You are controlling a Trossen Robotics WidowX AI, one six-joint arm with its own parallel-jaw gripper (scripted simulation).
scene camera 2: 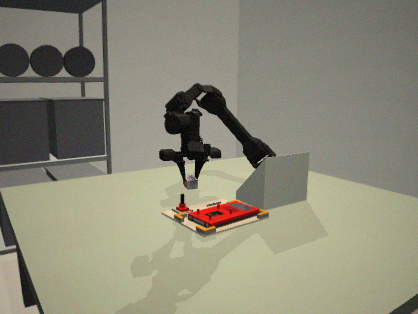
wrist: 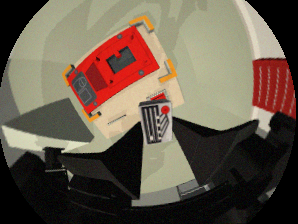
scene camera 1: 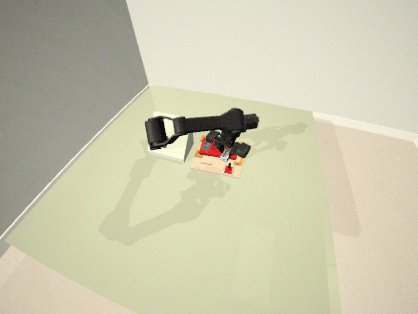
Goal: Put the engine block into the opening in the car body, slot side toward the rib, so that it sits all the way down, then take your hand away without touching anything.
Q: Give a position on a car body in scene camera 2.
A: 222, 215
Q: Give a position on a grey engine block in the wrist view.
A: At 156, 115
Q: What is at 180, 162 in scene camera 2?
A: My gripper.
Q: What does my gripper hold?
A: A grey engine block.
